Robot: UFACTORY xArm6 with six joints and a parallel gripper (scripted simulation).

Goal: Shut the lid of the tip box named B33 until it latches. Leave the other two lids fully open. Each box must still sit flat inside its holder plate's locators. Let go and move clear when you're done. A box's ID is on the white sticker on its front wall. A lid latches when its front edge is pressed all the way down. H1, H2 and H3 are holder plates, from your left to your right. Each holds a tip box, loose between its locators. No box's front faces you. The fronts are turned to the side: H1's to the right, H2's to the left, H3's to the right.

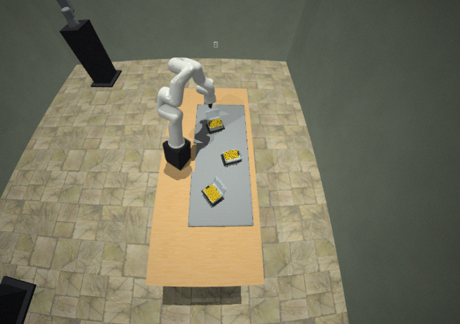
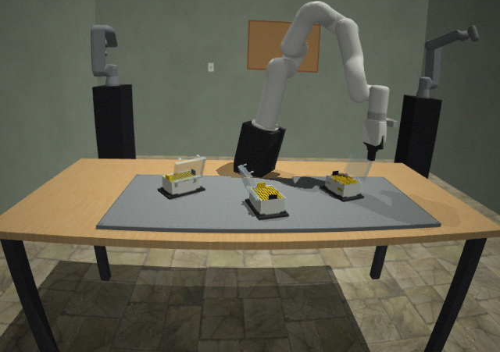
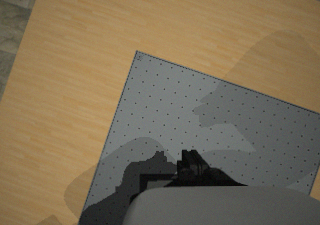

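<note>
The yellow tip rack lies 6 cm ahead of my hand, 12 cm to the right of it and 8 cm below it.
</note>
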